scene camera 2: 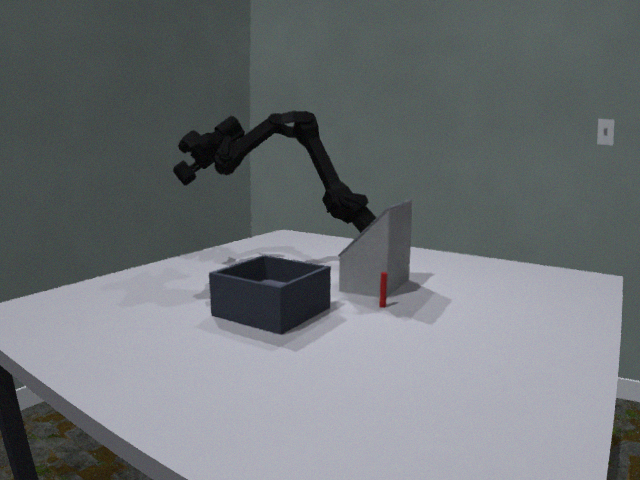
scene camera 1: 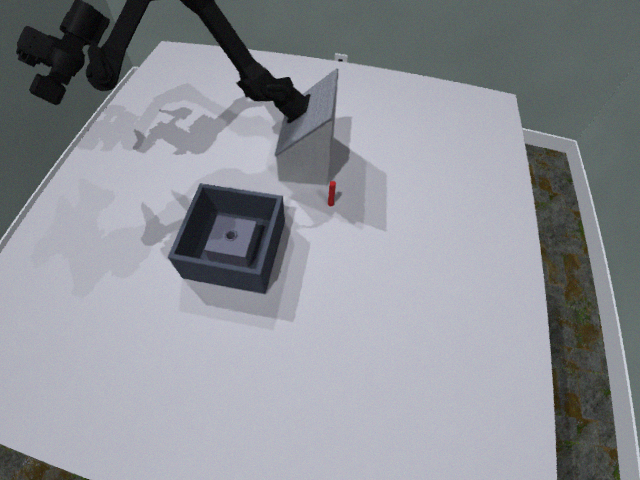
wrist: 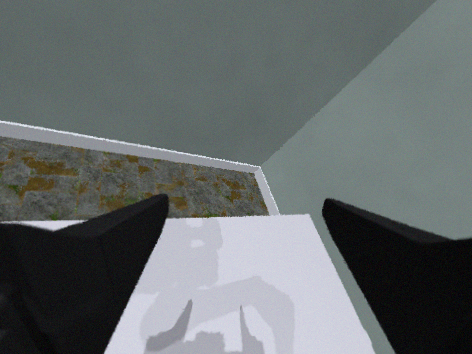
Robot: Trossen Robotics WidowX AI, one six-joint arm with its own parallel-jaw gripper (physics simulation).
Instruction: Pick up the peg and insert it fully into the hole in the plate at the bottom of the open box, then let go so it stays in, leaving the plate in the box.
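Places are measured from the arm's base along level axes (x ahead, y left, z up), in centimetres.
Where they show: gripper, fingertip midpoint: (scene camera 2: pixel 200 169) (wrist: pixel 246 204); arm's base at its link origin: (scene camera 2: pixel 373 230) (scene camera 1: pixel 299 109).
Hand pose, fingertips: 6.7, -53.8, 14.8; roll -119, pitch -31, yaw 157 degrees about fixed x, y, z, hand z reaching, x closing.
Things, the pixels of their top centre, and the offset from my fingertips, as dx, dy, dz. Level surfaces: height alone.
- red peg at its top centre: (scene camera 2: pixel 384 273) (scene camera 1: pixel 332 183) +10.4, +64.3, -20.6
- open dark box at its top centre: (scene camera 1: pixel 227 225) (scene camera 2: pixel 270 269) +26.2, +44.3, -18.9
- light grey plate at its top centre: (scene camera 1: pixel 230 234) +26.2, +44.3, -22.6
- white table at its surface level: dz -28.6
The red peg (scene camera 1: pixel 331 193) (scene camera 2: pixel 383 290) stands upright on the table, to the right of the box and close to the grey wedge. The open dark box (scene camera 1: pixel 222 279) (scene camera 2: pixel 245 302) stands on the table. The light grey plate (scene camera 1: pixel 219 245) lies flat at its bottom, with a round hole near the middle; in scene camera 2 the box walls hide most of the plate. My gripper (scene camera 1: pixel 32 67) (scene camera 2: pixel 181 158) (wrist: pixel 246 204) is open and empty, raised high at the left, well away from the peg and the box. The peg, box and plate do not show in the wrist view.
A grey wedge-shaped stand (scene camera 1: pixel 303 160) (scene camera 2: pixel 364 266) carries the arm's base and rises behind the peg, to the right of and behind the box. The white table (scene camera 1: pixel 413 335) (scene camera 2: pixel 413 387) (wrist: pixel 240 260) carries shadows of the arm. Room walls stand beyond the table.
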